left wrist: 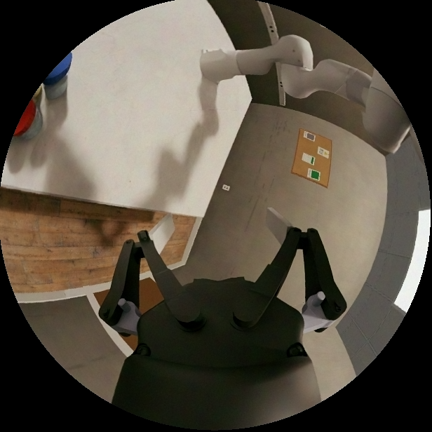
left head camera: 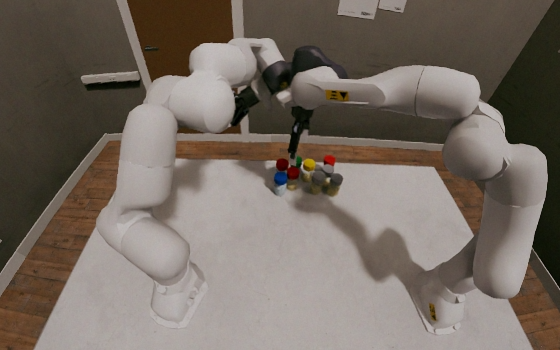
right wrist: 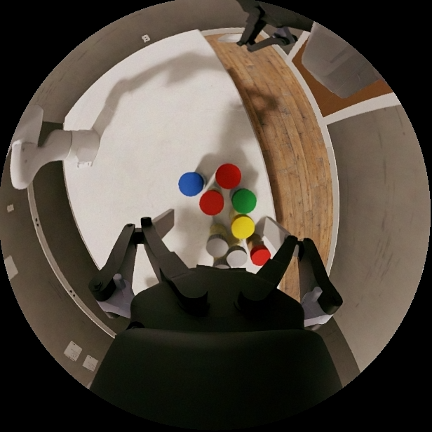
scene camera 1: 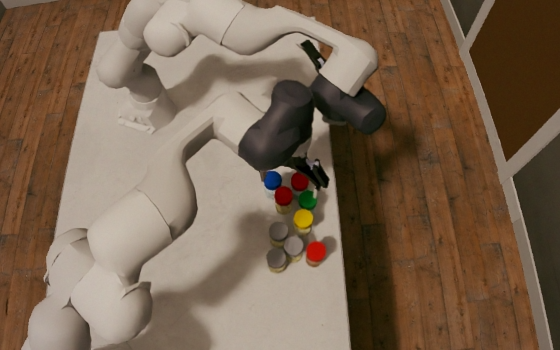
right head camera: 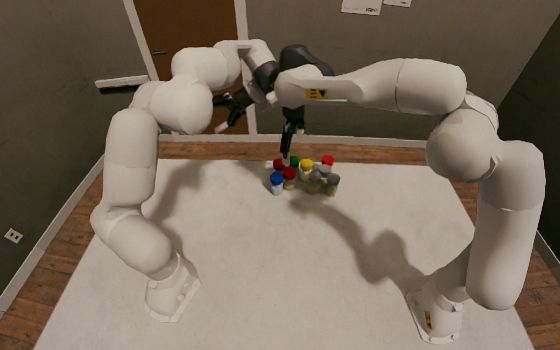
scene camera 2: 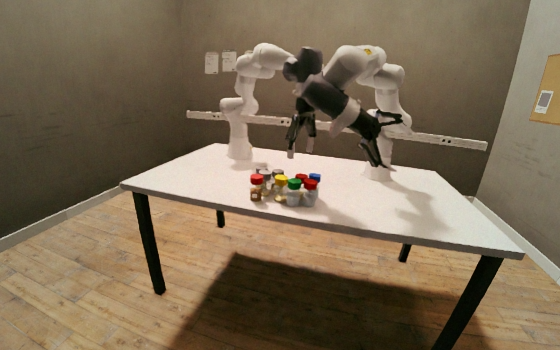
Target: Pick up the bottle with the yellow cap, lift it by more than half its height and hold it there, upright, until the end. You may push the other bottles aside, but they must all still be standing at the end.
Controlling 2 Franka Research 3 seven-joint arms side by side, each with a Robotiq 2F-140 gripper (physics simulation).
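Observation:
The bottle with the yellow cap (left head camera: 309,165) (right head camera: 306,165) (scene camera 1: 303,219) (scene camera 2: 281,181) (right wrist: 243,226) stands upright on the table, among the other bottles. My right gripper (scene camera 2: 300,151) (right wrist: 219,221) points down, open and empty, above the bottle group. In the right wrist view the yellow cap lies between the fingers' directions, nearer the right-hand finger, and the gripper is still above the caps. My left gripper (scene camera 2: 395,144) (left wrist: 219,219) is open and empty, raised away from the bottles and tilted sideways.
Close around stand a green-capped bottle (scene camera 1: 307,200), a blue-capped one (scene camera 1: 272,180), red-capped ones (scene camera 1: 299,181) (scene camera 1: 283,195) (scene camera 1: 316,251) and grey-capped ones (scene camera 1: 278,231) (scene camera 1: 293,246) (scene camera 1: 276,260), all upright. The table edge is near the group. The two arms' wrists are close together in scene camera 1.

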